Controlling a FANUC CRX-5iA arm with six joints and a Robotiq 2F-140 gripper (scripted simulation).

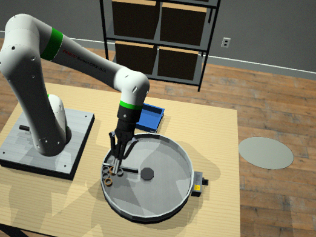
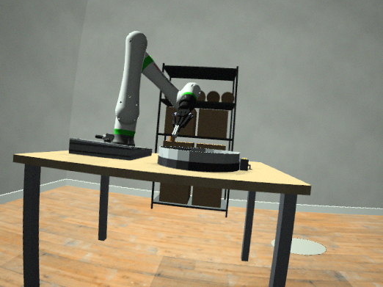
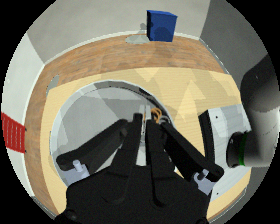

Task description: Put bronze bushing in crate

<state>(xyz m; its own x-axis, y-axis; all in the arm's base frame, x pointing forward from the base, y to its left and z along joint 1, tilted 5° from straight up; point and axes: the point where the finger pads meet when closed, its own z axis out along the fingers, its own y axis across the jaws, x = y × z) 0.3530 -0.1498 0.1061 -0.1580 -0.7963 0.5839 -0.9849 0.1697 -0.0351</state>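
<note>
Right now my hand is 39 cm to the right of the blue crate, 14 cm above it and 4 cm short of it. Round my hand: round grey turning table (12 cm below, 12 cm ahead, 4 cm to the left).
</note>
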